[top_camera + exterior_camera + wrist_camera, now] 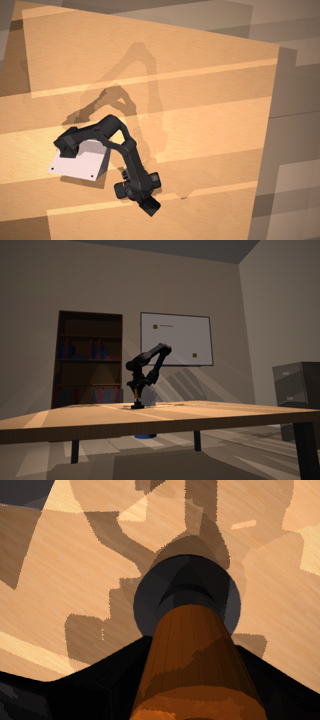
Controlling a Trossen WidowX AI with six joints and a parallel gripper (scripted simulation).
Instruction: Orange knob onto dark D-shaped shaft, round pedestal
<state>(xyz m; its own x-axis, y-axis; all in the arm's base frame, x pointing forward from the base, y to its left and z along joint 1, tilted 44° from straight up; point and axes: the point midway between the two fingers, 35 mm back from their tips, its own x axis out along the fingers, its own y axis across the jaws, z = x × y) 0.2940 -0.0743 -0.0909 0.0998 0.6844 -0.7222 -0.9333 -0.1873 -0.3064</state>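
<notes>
My gripper tip is 2 cm below the orange knob. The rest, counted from my gripper tip: dark round pedestal: 4 cm below.
</notes>
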